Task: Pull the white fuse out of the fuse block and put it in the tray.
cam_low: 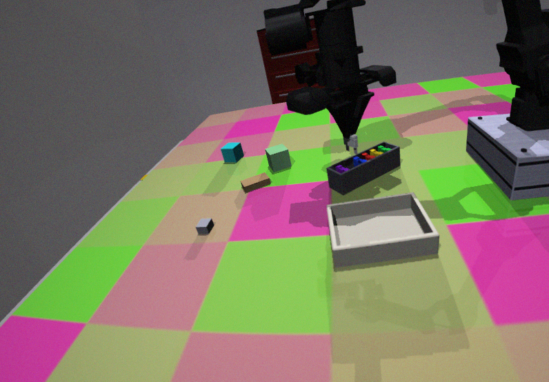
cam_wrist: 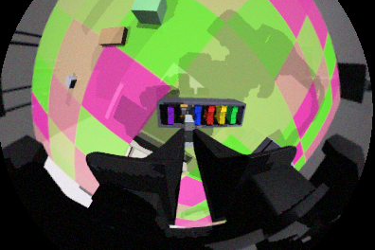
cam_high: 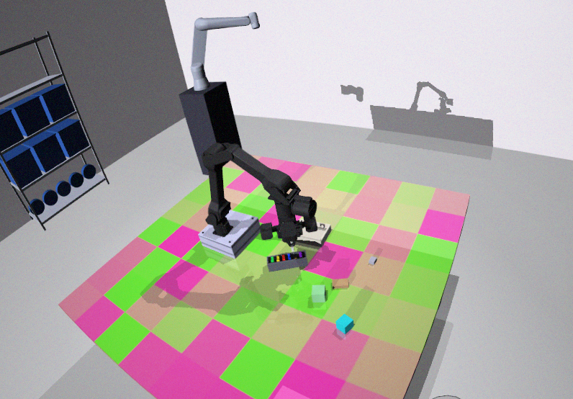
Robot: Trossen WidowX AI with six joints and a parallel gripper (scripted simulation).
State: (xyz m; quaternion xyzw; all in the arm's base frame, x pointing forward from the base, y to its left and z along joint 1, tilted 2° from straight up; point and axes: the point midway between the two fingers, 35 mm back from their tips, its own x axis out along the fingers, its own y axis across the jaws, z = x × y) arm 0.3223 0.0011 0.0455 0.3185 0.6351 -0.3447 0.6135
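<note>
My gripper tip is now 160 mm to the right of the white tray, 90 mm above it and 10 mm past it. The rest, counted from my gripper tip: blue fuse 60 mm below, 10 mm to the right, 10 mm behind; then purple fuse 60 mm below, 20 mm ahead, 10 mm to the left; then white fuse 10 mm below.
</note>
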